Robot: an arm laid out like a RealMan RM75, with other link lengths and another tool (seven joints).
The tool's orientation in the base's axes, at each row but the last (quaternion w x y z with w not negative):
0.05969 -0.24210 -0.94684 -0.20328
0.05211 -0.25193 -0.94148 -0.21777
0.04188 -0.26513 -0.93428 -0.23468
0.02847 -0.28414 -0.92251 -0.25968
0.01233 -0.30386 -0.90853 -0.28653
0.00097 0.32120 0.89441 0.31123
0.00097 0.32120 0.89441 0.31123
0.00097 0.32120 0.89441 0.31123
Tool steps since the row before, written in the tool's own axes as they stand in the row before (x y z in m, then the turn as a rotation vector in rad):
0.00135 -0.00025 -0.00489 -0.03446 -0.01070 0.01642
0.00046 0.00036 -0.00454 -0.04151 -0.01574 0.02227
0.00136 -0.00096 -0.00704 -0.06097 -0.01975 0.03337
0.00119 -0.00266 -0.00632 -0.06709 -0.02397 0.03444
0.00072 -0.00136 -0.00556 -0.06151 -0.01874 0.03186
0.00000 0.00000 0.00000 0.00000 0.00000 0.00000
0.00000 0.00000 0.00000 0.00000 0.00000 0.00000
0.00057 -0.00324 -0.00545 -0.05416 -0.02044 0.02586
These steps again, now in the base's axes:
-0.00123 -0.00164 0.00465 0.02477 -0.01673 -0.02604
-0.00027 -0.00149 0.00432 0.02845 -0.02128 -0.03471
-0.00198 -0.00332 0.00612 0.04355 -0.02843 -0.05016
-0.00303 -0.00440 0.00446 0.04650 -0.03399 -0.05426
-0.00219 -0.00343 0.00409 0.04449 -0.02890 -0.04832
0.00000 0.00000 0.00000 0.00000 0.00000 0.00000
0.00000 0.00000 0.00000 0.00000 0.00000 0.00000
-0.00341 -0.00465 0.00270 0.03647 -0.02903 -0.04298

